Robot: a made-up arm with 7 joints.
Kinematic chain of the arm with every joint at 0, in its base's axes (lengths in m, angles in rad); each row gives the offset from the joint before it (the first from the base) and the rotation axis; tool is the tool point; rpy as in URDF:
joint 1: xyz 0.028 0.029 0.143 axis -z
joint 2: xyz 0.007 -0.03 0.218 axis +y
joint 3: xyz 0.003 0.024 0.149 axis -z
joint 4: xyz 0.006 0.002 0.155 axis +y
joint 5: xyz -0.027 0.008 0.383 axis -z
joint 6: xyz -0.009 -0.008 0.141 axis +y
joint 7: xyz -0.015 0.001 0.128 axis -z
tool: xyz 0.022 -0.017 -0.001 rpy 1.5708 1.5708 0
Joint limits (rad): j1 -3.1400..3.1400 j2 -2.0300..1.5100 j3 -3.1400..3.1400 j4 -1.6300..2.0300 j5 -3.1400..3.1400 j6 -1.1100..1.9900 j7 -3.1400..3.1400
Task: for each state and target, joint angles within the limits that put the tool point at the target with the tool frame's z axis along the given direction. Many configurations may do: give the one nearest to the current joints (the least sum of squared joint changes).
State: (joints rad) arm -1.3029 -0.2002 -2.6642 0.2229 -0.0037 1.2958 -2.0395
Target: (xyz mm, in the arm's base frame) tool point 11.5 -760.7 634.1 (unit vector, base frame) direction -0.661 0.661 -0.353
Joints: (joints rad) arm -1.7229 -0.7351 -2.8420 0.6675 0.3228 0.9076 -1.0733
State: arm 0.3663 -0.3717 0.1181 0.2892 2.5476 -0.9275 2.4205
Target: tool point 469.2 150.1 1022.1 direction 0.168 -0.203 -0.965
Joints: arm 0.1159 -0.0442 -0.1401 0.8248 2.3596 -0.9334 2.3509
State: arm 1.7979 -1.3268 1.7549 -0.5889 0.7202 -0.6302 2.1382
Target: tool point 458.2 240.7 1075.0 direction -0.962 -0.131 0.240
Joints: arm 2.0515 -0.8829 2.1345 -0.5608 0.9405 -0.6250 2.2900
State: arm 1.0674 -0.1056 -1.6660 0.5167 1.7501 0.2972 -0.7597
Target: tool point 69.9 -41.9 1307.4 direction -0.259 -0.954 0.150
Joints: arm 0.8577 0.1472 -1.8457 0.0693 1.6030 -0.4846 -0.3606
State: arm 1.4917 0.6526 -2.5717 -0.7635 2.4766 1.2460 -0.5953
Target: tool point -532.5 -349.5 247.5 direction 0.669 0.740 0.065
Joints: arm 2.0076 0.9496 -2.3356 -1.1890 2.4470 1.3493 -1.0833
